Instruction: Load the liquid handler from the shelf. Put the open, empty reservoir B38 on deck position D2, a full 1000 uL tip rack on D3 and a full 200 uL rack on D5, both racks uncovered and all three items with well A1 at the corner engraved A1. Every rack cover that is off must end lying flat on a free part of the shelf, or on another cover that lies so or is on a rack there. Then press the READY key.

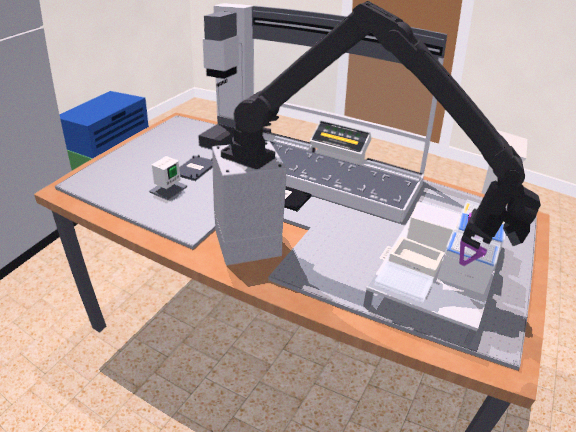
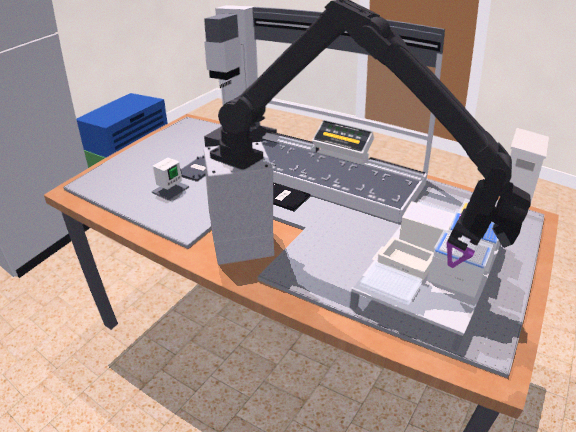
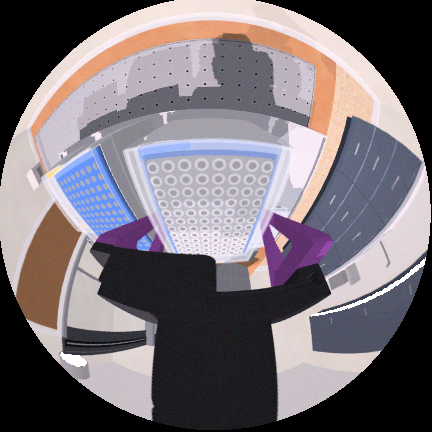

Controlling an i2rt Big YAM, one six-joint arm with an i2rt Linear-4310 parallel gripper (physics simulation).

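My gripper (image 1: 474, 251) (image 2: 460, 254) (image 3: 213, 212) is open, its purple fingers on either side of a blue-edged tip rack (image 1: 465, 275) (image 2: 457, 281) (image 3: 210, 192). Clear walls around this rack look like a cover on it; the grasp is empty. A second blue rack (image 1: 464, 221) (image 3: 90, 195) stands beside it, partly hidden by the arm. The open reservoir (image 1: 412, 265) (image 2: 402, 266) stands on the shelf (image 1: 457, 310) (image 2: 446, 320). The deck (image 1: 350, 176) (image 2: 352, 175) shows no labware on its visible part. The key panel (image 1: 340, 137) (image 2: 344, 138) stands behind it; the key names are unreadable.
A low clear item, plate or cover, (image 1: 402, 282) (image 2: 390, 285) lies at the shelf's front left. A taller pale box (image 1: 429, 229) (image 2: 425, 225) stands behind the reservoir. A yellow-edged item (image 1: 467, 206) is mostly hidden at the back. A screen device (image 1: 166, 172) (image 2: 167, 172) stands at left.
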